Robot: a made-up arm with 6 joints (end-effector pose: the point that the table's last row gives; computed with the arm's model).
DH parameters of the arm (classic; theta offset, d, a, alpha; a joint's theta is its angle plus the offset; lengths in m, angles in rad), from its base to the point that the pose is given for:
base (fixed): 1.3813 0 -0.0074 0
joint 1: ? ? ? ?
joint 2: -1.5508 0 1.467 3.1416
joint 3: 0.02 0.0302 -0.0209 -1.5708
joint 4: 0 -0.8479 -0.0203 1.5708
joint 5: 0 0.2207 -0.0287 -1.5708
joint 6: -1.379 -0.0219 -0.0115 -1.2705
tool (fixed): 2.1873 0.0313 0 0
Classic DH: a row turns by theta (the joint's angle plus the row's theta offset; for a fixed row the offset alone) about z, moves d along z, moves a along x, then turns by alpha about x.
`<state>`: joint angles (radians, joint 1 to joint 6).
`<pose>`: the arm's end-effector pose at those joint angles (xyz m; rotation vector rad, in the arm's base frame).
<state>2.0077 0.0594 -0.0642 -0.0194 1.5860 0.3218</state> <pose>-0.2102 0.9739 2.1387 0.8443 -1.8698 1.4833</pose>
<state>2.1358 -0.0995 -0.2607 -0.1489 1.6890 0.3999</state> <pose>-0.2081 0.7325 2.0832 0.9417 -1.7614 1.4101</pose>
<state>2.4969 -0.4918 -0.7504 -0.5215 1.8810 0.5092</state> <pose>-0.0009 0.2365 1.7850 1.0902 -1.3455 1.4088</pose>
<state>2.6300 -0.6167 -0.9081 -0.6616 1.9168 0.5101</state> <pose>0.1125 0.1350 1.6450 1.1150 -1.1757 1.4695</pose>
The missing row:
joint 1: -1.3813 0.8138 0.0155 -1.5708
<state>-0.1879 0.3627 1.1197 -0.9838 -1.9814 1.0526</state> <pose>1.2397 -0.3635 2.5972 -0.4931 0.3270 2.0373</pose>
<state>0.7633 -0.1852 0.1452 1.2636 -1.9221 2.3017</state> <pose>0.4051 0.2358 2.6842 1.6282 -1.7527 -1.0431</pose>
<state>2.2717 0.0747 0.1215 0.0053 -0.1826 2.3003</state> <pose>-0.4659 0.9191 2.2132 1.7332 1.9938 -0.9665</pose>
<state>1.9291 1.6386 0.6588 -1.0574 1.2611 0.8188</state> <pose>-0.5307 1.7198 -0.1476 -0.4958 -0.4254 1.5915</pose>
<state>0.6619 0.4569 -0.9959 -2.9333 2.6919 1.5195</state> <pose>0.4606 0.5468 1.2573 -1.3707 1.8456 -1.6253</pose>
